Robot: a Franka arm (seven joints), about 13 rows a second.
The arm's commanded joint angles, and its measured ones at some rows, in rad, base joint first. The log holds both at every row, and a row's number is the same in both.
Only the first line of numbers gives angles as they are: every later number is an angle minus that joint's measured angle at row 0.
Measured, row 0:
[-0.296 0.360 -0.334 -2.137 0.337 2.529 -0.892]
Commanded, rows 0 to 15:
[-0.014 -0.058 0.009 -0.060 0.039 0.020 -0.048]
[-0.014 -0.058 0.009 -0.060 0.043 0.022 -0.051]
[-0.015 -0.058 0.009 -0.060 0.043 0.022 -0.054]
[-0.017 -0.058 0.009 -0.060 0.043 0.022 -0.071]
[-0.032 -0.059 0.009 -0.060 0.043 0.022 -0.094]
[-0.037 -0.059 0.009 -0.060 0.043 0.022 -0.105]
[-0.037 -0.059 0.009 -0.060 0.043 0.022 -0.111]
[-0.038 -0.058 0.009 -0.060 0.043 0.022 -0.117]
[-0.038 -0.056 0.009 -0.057 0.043 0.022 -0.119]
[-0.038 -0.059 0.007 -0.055 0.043 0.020 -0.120]
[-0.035 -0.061 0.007 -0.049 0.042 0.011 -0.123]
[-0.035 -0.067 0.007 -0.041 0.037 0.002 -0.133]
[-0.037 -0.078 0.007 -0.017 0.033 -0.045 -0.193]
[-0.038 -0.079 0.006 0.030 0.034 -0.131 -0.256]
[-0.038 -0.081 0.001 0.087 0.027 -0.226 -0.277]
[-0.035 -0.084 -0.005 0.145 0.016 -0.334 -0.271]
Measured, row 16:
[-0.028 -0.062 0.000 0.050 0.020 -0.172 -0.230]
